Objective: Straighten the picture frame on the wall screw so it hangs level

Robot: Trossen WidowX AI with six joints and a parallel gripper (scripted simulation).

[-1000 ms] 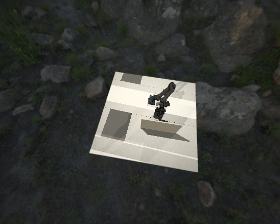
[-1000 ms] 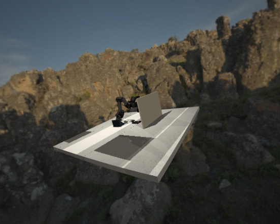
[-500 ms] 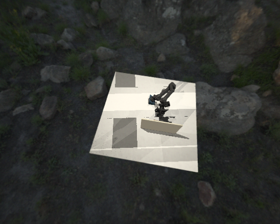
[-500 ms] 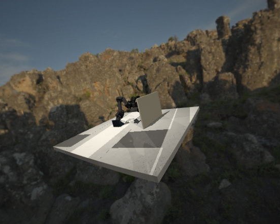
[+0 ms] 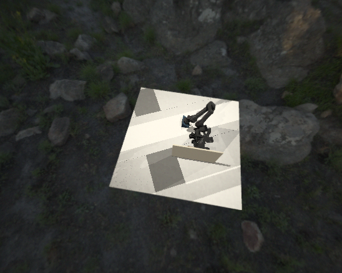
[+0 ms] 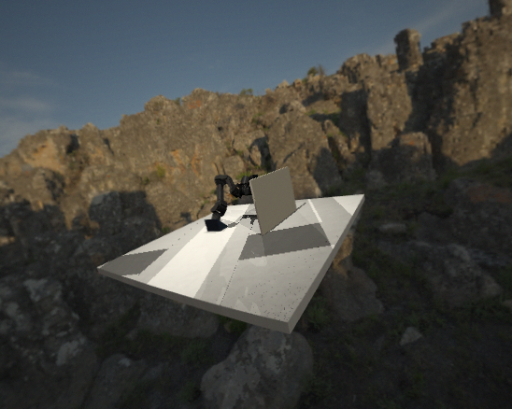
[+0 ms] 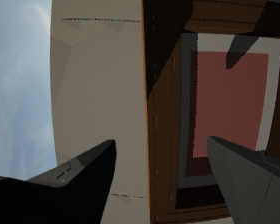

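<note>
Right now the brown wooden picture frame is 50 mm below my gripper tip and 30 mm ahead of it. Also, from my gripper tip: wall panel 60 mm below, 40 mm ahead, 10 mm to the left.
</note>
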